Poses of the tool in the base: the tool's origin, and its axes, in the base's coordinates. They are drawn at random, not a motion.
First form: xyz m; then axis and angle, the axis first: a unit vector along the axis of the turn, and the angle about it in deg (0 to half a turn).
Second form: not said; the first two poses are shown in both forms.
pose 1, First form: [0.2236 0.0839 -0.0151 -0.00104 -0.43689 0.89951 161.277]
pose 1, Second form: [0.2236 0.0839 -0.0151 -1.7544 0.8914 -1.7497]
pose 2, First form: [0.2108 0.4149 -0.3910 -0.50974 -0.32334 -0.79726 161.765]
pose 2, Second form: [0.2108 0.4149 -0.3910 0.7639 1.2771 2.7750]
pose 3, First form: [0.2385 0.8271 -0.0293 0.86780 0.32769 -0.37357 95.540]
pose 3, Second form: [0.2385 0.8271 -0.0293 -1.6002 1.5143 0.8193]
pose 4, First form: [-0.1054 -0.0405 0.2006 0.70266 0.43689 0.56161 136.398]
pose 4, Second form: [-0.1054 -0.0405 0.2006 -0.0626 1.7521 1.9664]
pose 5, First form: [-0.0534 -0.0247 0.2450 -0.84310 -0.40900 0.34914 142.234]
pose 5, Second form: [-0.0534 -0.0247 0.2450 2.8181 2.1801 -1.2268]
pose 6, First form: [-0.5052 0.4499 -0.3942 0.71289 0.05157 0.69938 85.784]
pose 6, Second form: [-0.5052 0.4499 -0.3942 -0.9224 1.0161 2.0748]
